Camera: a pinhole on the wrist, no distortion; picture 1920 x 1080 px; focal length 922.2 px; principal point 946.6 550.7 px. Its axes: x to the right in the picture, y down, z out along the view. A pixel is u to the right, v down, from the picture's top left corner.
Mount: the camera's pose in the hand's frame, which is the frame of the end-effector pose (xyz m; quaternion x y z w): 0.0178 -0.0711 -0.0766 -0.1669 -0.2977 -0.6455 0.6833
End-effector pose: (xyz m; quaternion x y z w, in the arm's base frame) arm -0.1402 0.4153 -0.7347 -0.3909 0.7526 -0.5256 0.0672
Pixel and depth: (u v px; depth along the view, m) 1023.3 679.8 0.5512
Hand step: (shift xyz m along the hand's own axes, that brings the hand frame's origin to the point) -0.0124 0.2391 0.3868
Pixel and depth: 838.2 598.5 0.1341
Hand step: -0.0009 0.0241 0.0175
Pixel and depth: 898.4 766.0 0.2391
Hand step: 0.0270 0.0913 0.1077
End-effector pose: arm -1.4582 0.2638 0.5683 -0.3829 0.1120 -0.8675 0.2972
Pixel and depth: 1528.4 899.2 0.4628
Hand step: 0.0978 0.0032 0.4874
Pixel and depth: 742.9 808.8 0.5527
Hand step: 0.0651 0.3801 0.2955
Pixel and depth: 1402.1 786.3 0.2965
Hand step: 0.0339 0.0042 0.2538
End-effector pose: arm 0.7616 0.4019 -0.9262 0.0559 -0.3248 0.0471 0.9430
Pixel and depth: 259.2 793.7 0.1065
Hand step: 0.0258 0.0594 -0.0399
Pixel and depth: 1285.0 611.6 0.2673
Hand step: -0.0171 0.0178 0.1922
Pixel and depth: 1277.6 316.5 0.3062
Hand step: -0.1183 0.0218 0.2145
